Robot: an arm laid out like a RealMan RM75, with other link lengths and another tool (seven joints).
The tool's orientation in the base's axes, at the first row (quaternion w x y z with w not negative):
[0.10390 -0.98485 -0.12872 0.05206]
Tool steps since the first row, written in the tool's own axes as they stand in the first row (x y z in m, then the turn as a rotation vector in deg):
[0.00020 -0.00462 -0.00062 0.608 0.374 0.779]
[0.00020 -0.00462 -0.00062 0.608 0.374 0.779]
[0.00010 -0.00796 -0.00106 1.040 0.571 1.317]
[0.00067 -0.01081 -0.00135 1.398 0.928 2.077]
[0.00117 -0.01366 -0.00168 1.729 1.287 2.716]
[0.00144 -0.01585 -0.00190 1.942 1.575 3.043]
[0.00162 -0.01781 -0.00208 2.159 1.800 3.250]
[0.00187 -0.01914 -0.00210 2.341 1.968 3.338]
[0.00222 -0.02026 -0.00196 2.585 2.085 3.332]
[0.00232 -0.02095 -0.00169 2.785 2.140 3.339]
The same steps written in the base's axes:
[-0.00085 0.00430 0.00160 0.575 -0.044 -0.886]
[-0.00085 0.00430 0.00160 0.575 -0.044 -0.886]
[-0.00170 0.00735 0.00276 0.968 -0.013 -1.485]
[-0.00181 0.01014 0.00362 1.301 -0.110 -2.329]
[-0.00197 0.01290 0.00452 1.624 -0.240 -3.054]
[-0.00222 0.01500 0.00520 1.856 -0.393 -3.451]
[-0.00250 0.01687 0.00578 2.092 -0.509 -3.718]
[-0.00258 0.01819 0.00608 2.297 -0.603 -3.854]
[-0.00253 0.01936 0.00616 2.561 -0.650 -3.893]
[-0.00264 0.02009 0.00604 2.765 -0.648 -3.927]

